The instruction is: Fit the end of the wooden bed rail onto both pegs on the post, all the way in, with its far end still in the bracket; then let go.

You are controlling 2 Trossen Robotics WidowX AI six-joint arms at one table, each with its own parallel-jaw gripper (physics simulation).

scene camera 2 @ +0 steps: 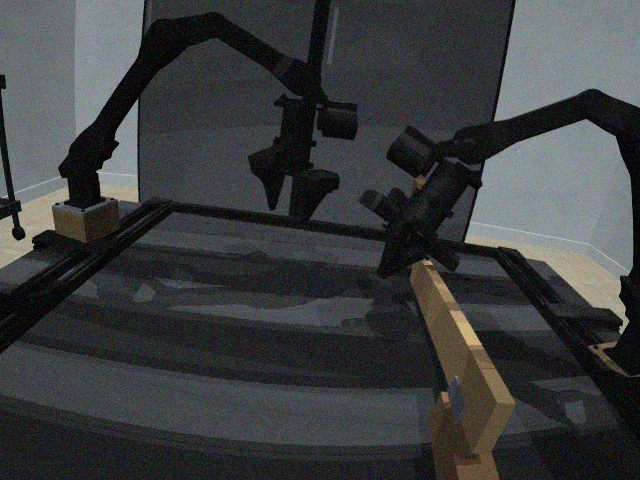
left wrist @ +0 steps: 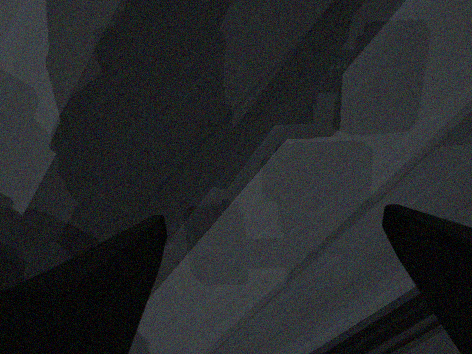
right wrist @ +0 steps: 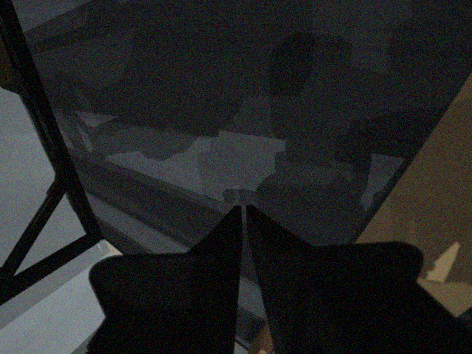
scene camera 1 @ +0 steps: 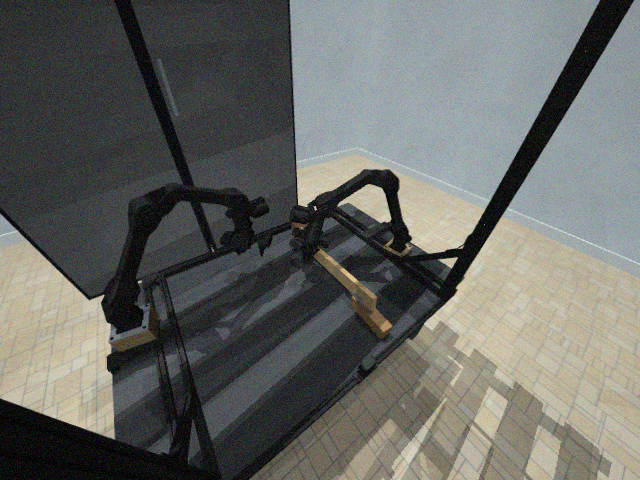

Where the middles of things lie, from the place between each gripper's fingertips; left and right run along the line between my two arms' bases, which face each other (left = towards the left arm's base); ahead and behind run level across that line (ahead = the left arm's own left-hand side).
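Labels:
Wooden bed rail [scene camera 2: 489, 404]: 100 mm right of my right hand, 70 mm behind it.
From my left hand, wooden bed rail: 290 mm to the right, 180 mm behind, 30 mm below.

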